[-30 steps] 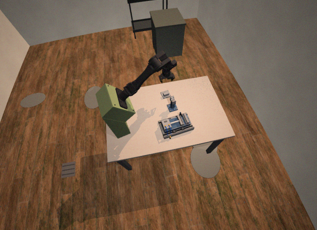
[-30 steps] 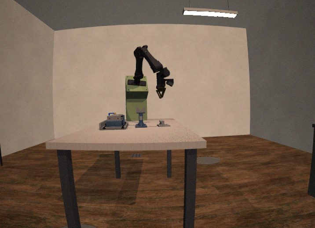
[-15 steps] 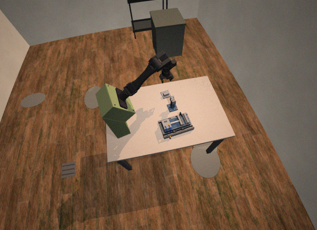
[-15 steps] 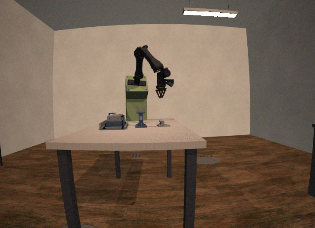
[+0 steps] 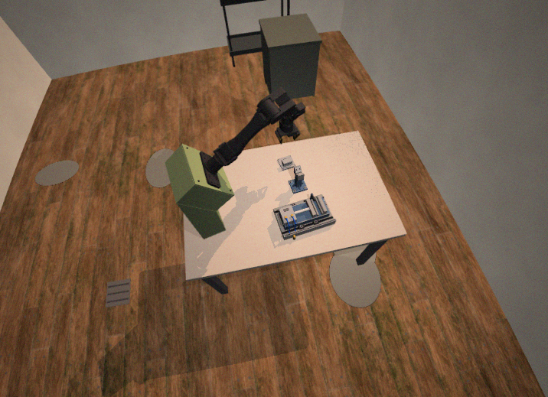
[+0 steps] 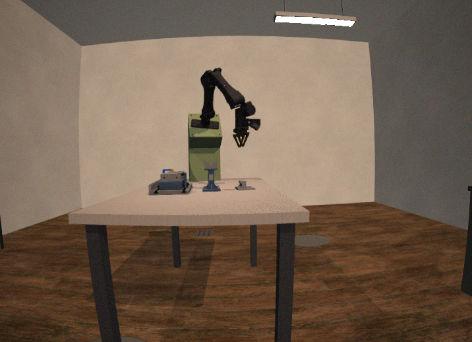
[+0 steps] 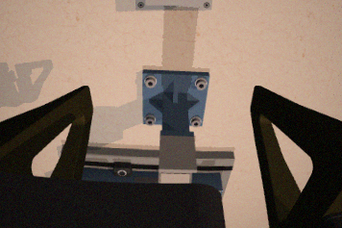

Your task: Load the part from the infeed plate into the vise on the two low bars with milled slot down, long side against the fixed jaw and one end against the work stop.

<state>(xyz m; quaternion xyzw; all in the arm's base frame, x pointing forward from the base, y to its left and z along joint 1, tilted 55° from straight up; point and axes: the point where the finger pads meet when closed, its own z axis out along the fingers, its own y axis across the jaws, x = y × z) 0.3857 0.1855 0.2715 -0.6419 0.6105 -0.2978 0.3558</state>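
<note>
My gripper is now 21 cm above the part. Also, from my hand: moving jaw 4 cm ahead, 36 cm to the right, 16 cm below; flat infeed plate 2 cm to the left, 23 cm below; dark work stop rod 7 cm ahead, 31 cm to the right, 14 cm below.
</note>
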